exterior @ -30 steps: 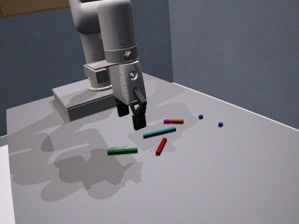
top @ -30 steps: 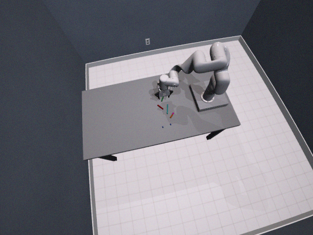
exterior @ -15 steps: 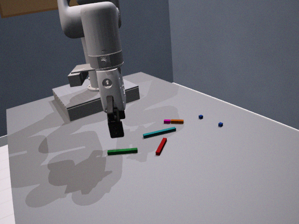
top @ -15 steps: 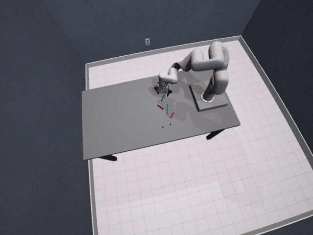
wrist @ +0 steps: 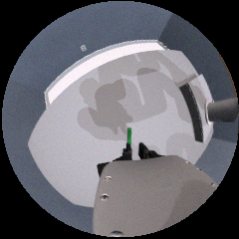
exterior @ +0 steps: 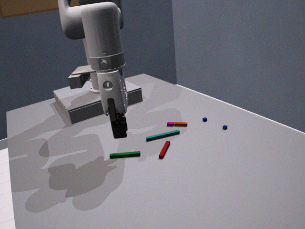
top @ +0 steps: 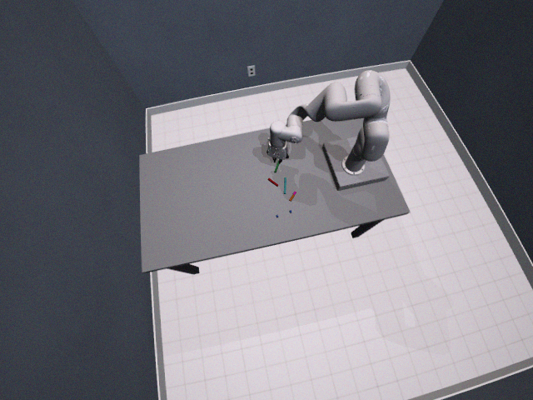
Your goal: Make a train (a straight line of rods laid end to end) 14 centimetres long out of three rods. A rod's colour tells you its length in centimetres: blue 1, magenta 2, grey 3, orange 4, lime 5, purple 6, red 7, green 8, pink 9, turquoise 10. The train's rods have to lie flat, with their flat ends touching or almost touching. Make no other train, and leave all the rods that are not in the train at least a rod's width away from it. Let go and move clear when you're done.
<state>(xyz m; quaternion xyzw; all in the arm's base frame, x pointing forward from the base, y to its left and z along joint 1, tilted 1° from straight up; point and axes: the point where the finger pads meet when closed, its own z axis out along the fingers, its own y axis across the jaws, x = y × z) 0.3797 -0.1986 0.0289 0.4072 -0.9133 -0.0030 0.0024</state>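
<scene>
Now: the green rod 8 cm below my hand. The rest, counted from my hand: red rod 8 cm to the left, 8 cm below, 7 cm ahead; then turquoise rod 13 cm to the left, 8 cm below, 1 cm ahead; then magenta rod 20 cm to the left, 8 cm below, 2 cm behind.
</scene>
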